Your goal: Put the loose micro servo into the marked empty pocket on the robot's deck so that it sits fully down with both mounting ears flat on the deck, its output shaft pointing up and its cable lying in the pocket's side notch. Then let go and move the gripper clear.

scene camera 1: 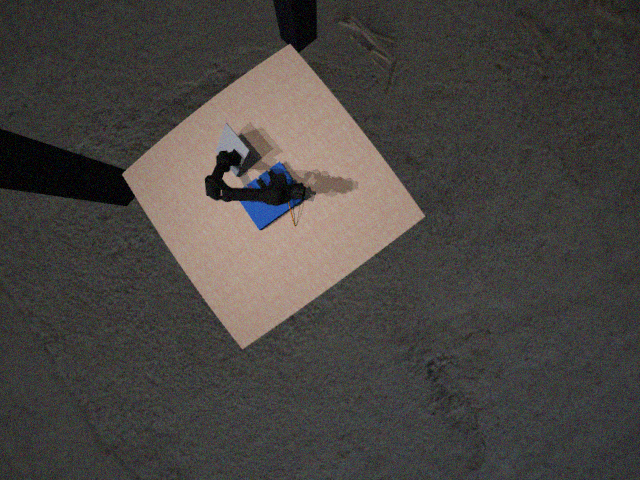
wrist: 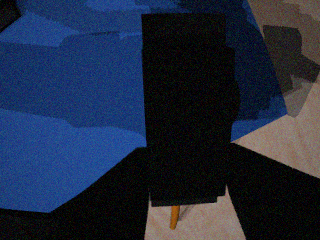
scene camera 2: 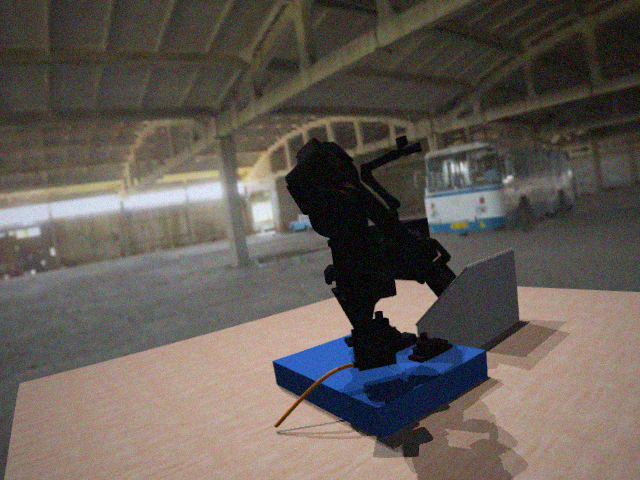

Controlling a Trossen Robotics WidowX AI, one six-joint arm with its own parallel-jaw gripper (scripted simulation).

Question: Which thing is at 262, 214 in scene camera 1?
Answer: A blue deck.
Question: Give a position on a blue deck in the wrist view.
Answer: At 79, 94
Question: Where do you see a black micro servo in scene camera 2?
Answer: At 378, 351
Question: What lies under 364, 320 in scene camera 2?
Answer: My gripper.
